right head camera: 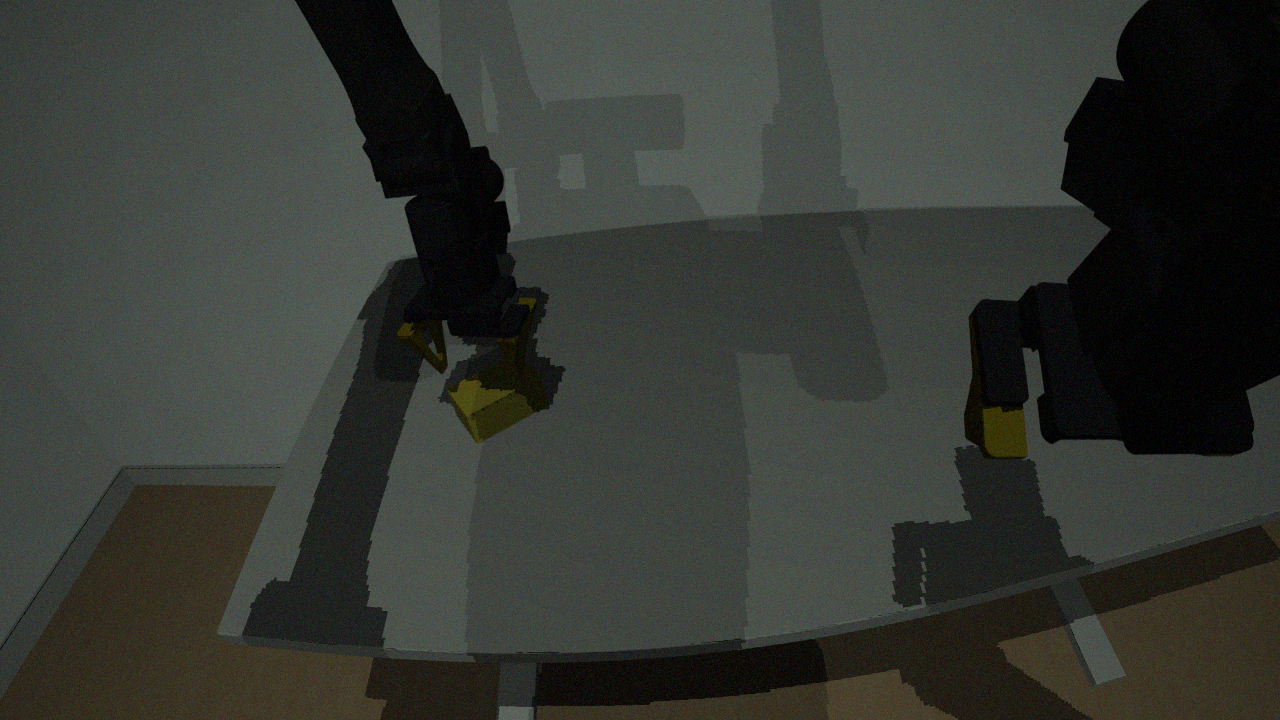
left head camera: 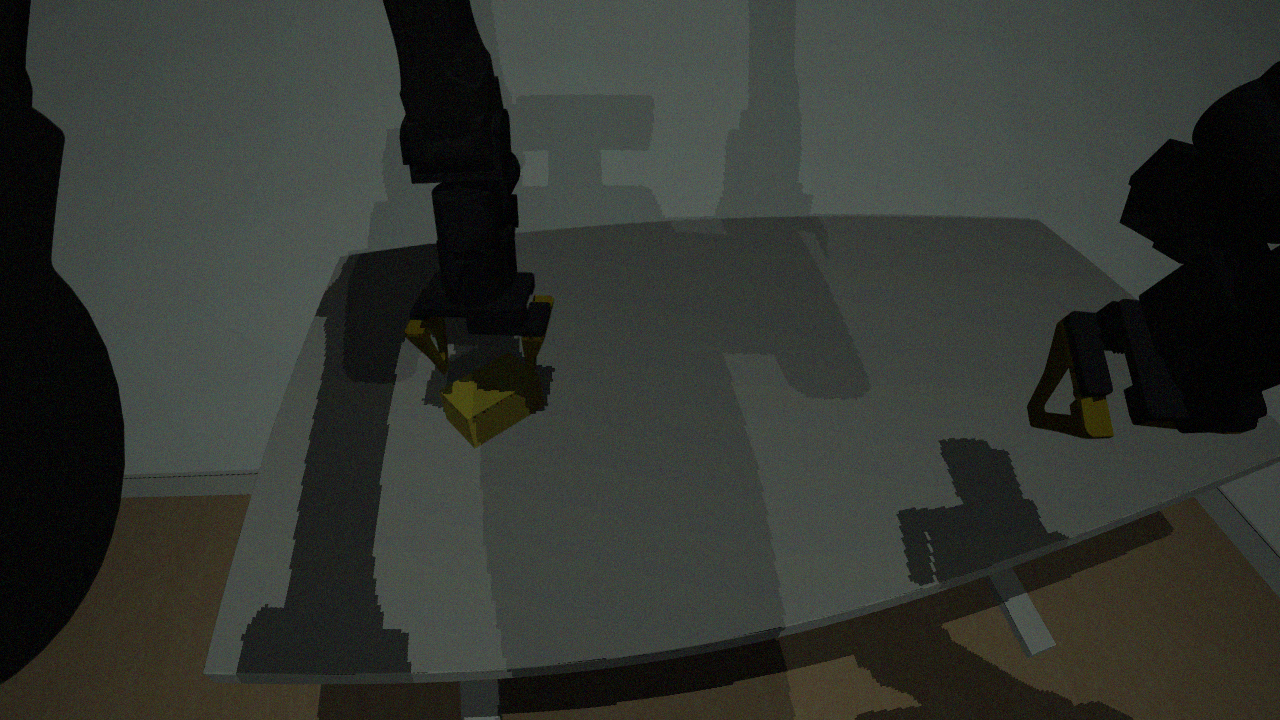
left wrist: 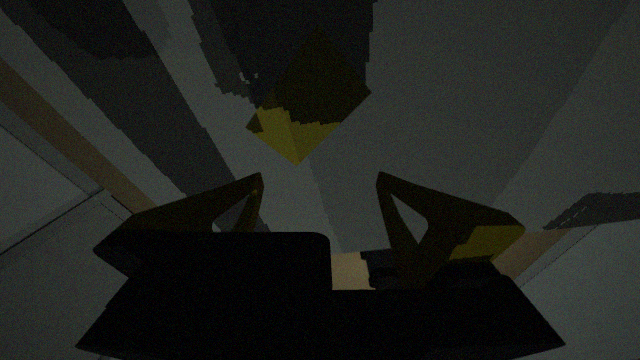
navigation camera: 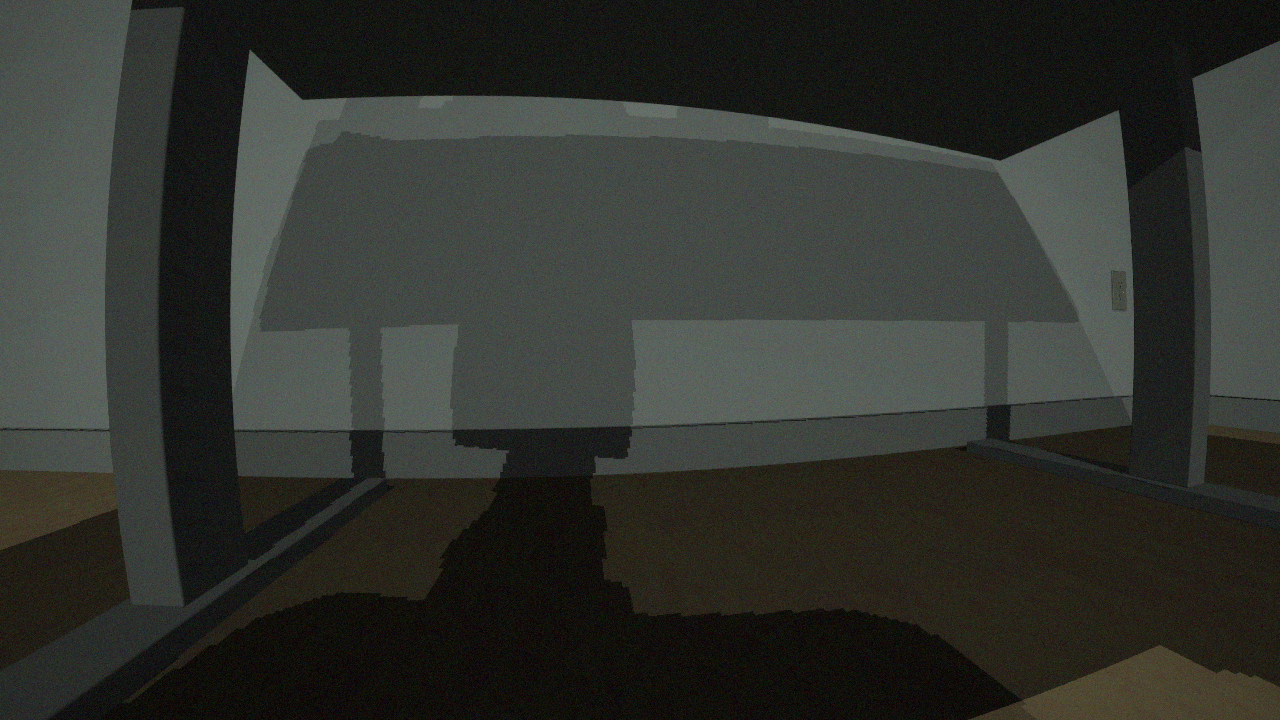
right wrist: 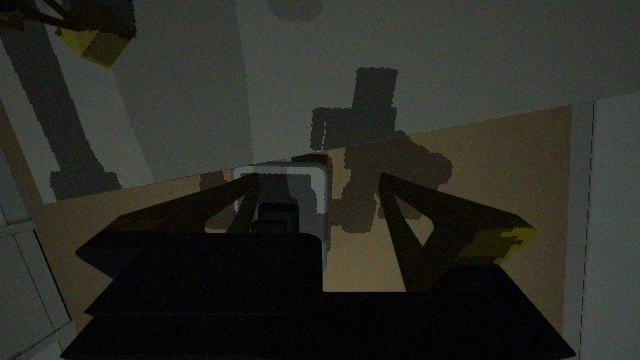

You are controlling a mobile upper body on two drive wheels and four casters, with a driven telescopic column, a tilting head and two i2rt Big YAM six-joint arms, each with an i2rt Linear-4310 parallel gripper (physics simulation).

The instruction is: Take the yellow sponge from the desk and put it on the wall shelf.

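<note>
The yellow sponge point(left head camera: 487, 416) point(right head camera: 503, 416) point(left wrist: 307, 110) point(right wrist: 102, 49) lies on the grey desk point(left head camera: 626, 537) point(right head camera: 608, 555) point(left wrist: 450, 100) point(right wrist: 190, 75), at the left of the desk in both head views, partly in shadow. My left gripper point(left head camera: 487, 365) point(right head camera: 481, 367) point(left wrist: 319, 178) is open and empty, with its fingertips close above and behind the sponge in the head views. In the left wrist view the sponge lies beyond the fingertips. My right gripper point(left head camera: 1072, 422) point(right head camera: 995, 438) point(right wrist: 319, 179) is open and empty, off at the right. The wall shelf does not show in these views.
A pale wall point(left head camera: 223, 179) point(right head camera: 223, 179) rises behind the desk. Desk legs point(navigation camera: 143, 313) point(navigation camera: 1163, 313) stand at both sides of the navigation view, under the dark desktop. Arm shadows fall across the desk and wall. A light-coloured rounded base point(right wrist: 325, 200) shows below the desk edge.
</note>
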